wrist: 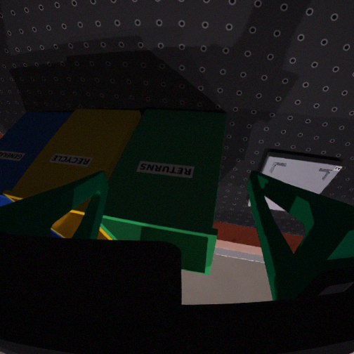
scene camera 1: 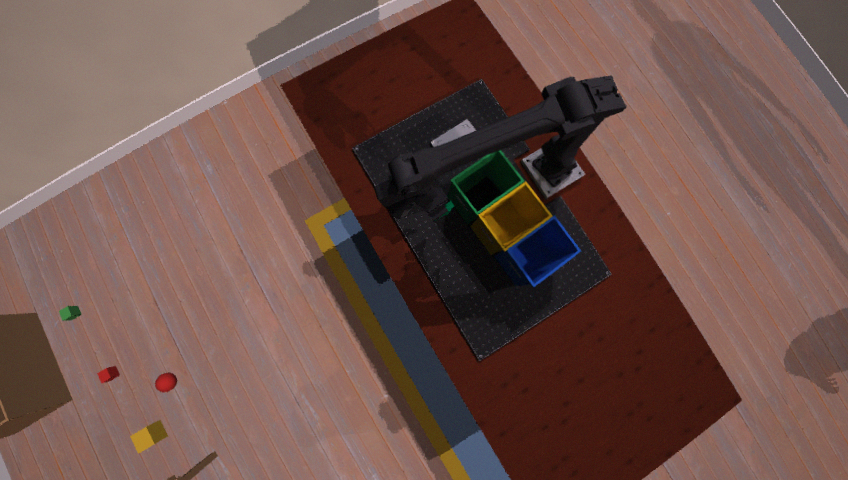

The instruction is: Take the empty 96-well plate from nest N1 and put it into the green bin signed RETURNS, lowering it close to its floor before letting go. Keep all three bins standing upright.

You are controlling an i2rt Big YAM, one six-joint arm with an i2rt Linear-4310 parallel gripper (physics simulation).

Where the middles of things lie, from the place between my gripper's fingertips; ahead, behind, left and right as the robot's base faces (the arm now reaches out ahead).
My hand is 15 cm past the green bin [scene camera 1: 496, 166], 8 cm above it and 5 cm to the right of it. Round my hand: pale nest [wrist: 301, 171] 22 cm behind, 16 cm below, 14 cm to the right; blue bin [scene camera 1: 543, 251] 31 cm to the left, 14 cm behind, 8 cm below; yellow bin [scene camera 1: 503, 224] 18 cm to the left, 14 cm behind, 8 cm below.
